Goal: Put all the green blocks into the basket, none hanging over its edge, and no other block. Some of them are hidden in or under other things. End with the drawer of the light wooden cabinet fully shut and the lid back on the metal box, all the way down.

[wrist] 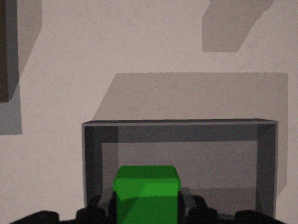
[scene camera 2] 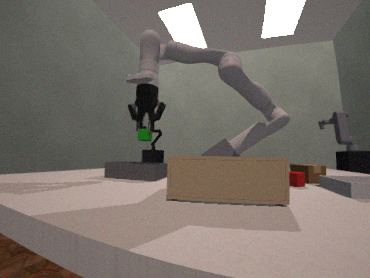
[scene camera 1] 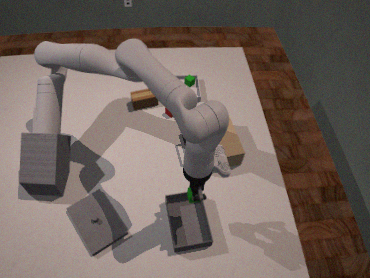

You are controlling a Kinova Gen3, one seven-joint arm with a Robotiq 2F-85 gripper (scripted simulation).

In view: my gripper (scene camera 2: 145,133), a light wooden cabinet (scene camera 2: 252,180) and a metal box (scene camera 1: 189,224).
The metal box also shows in the wrist view (wrist: 231,166) and in scene camera 2 (scene camera 2: 144,171). My gripper shows as well in the wrist view (wrist: 147,204).
